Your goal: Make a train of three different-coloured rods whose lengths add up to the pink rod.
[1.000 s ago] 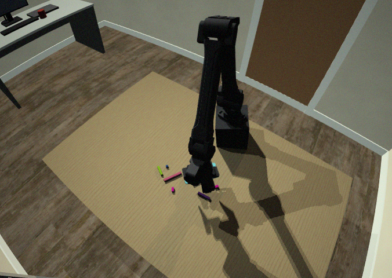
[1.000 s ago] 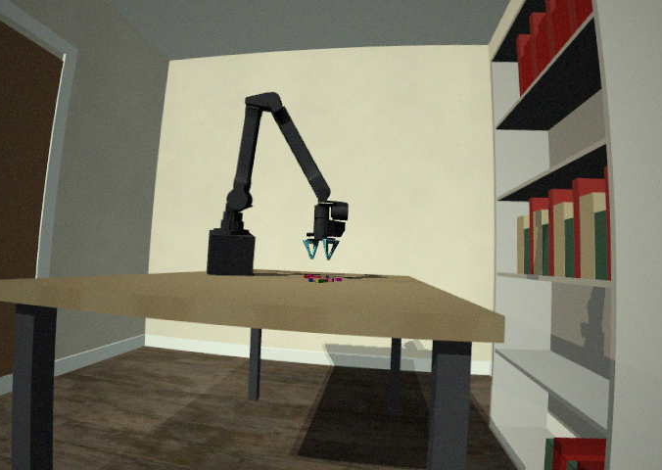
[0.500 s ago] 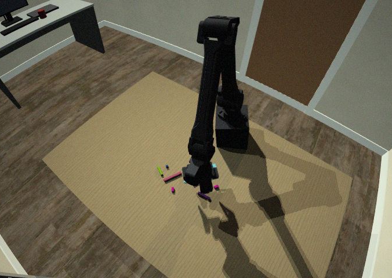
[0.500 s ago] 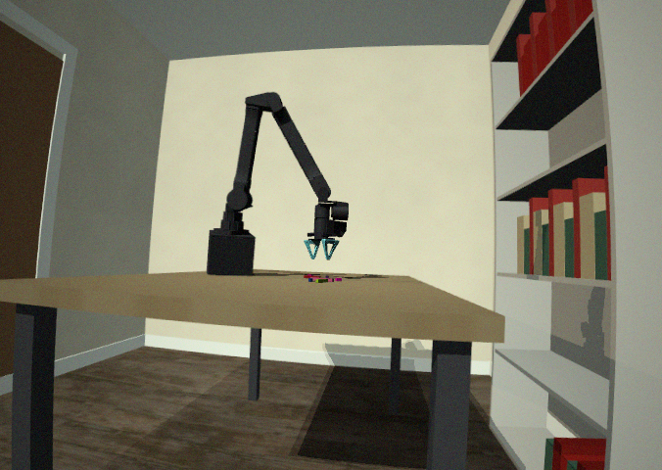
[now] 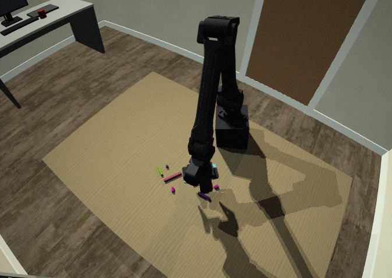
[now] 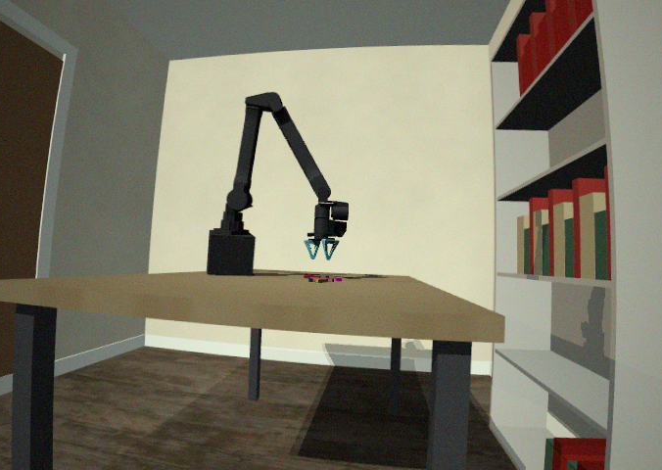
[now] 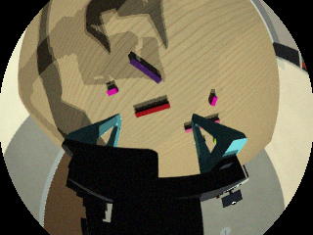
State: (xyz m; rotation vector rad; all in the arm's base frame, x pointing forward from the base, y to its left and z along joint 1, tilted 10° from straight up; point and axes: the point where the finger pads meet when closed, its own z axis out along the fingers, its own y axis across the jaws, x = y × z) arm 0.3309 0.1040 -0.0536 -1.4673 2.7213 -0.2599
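The blue rod lies 180 mm to the right of my hand, 70 mm below it and 40 mm ahead of it. Round my hand: red rod 70 mm below, 20 mm to the right, 20 mm behind; pink rod 120 mm to the right, 70 mm below, 50 mm ahead; purple rod 70 mm below, 50 mm to the left, 10 mm ahead.
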